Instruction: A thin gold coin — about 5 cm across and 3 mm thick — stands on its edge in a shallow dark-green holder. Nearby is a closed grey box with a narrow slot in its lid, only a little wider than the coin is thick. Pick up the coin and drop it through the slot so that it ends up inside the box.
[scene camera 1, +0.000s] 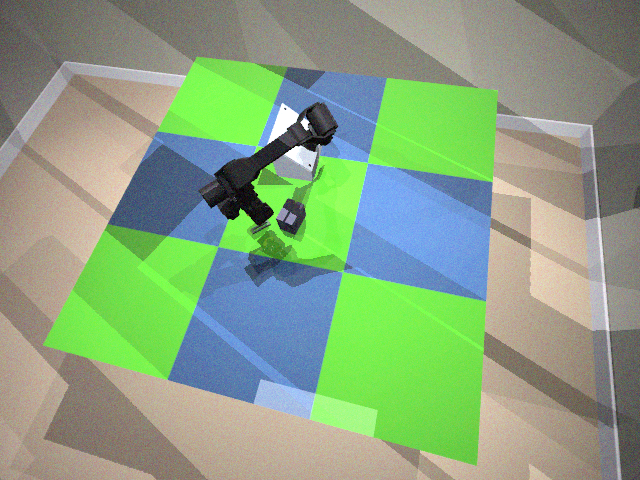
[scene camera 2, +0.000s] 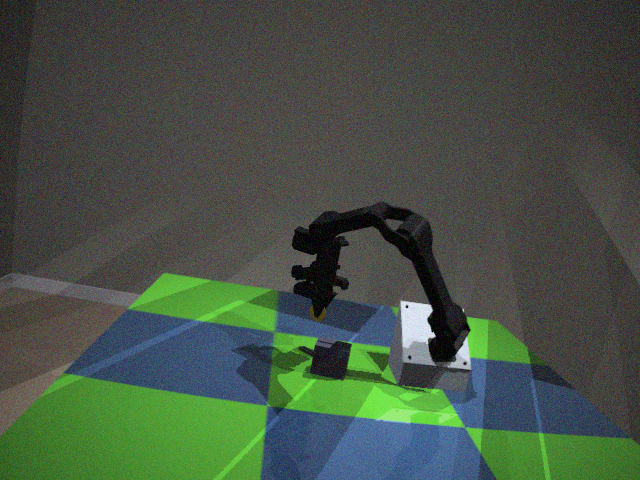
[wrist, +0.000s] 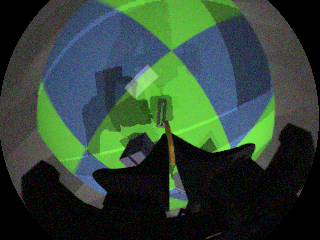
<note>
My gripper carries a coin.
My gripper also shows in scene camera 1 and in the wrist view.
</note>
